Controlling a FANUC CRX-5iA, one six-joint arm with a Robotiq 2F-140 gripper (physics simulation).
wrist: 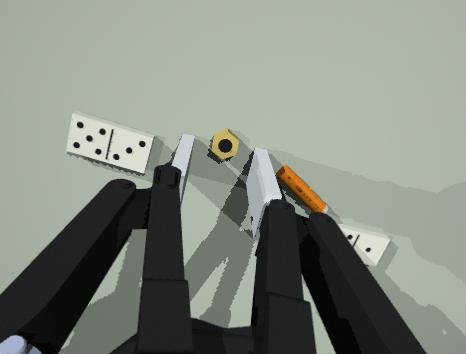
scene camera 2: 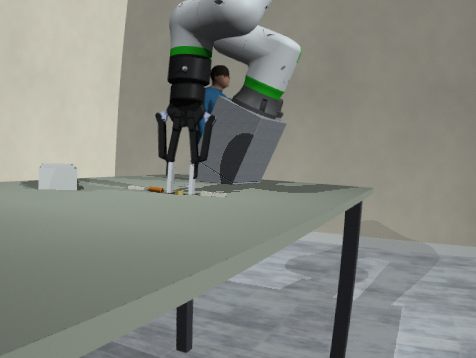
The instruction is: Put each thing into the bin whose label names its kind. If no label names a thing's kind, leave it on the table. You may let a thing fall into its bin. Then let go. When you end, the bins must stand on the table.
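Seen in the pictures: gripper, fingertip midpoint: (wrist: 221,160) (scene camera 2: 180,193); arm's base, origin of the base link: (scene camera 2: 253,109).
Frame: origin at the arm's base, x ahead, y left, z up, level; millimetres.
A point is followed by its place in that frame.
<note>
A brass hex nut (scene camera 2: 179,192) @[x 469, y 71, z -228 mm] (wrist: 216,148) @[x 458, y 70, z -225 mm] lies flat on the table. My gripper (scene camera 2: 181,190) @[x 450, y 61, z -232 mm] (wrist: 221,160) @[x 450, y 61, z -232 mm] points down with its fingertips low at the table, one on each side of the nut; it is partly open and holds nothing. A domino with five and three dots (scene camera 2: 215,194) @[x 432, y 137, z -228 mm] (wrist: 129,141) @[x 431, y 117, z -226 mm] lies beyond the left finger in the wrist view. An orange battery (scene camera 2: 155,189) @[x 469, y 6, z -227 mm] (wrist: 302,190) @[x 465, y 6, z -223 mm] lies beyond the right finger. Another domino (scene camera 2: 136,188) @[x 462, y -56, z -231 mm] (wrist: 377,245) @[x 460, y -72, z -226 mm] lies past it, partly hidden by the gripper in the wrist view.
A pale bin (scene camera 2: 58,177) @[x 630, y -133, z -206 mm] stands on the table (scene camera 2: 100,240) @[x 903, y 290, z -233 mm] at the left in the scene view; no label can be read. The arm's grey slanted base (scene camera 2: 266,150) @[x -26, y 38, z -126 mm] stands behind the gripper. A small pale thing behind the fingers is too small to identify.
</note>
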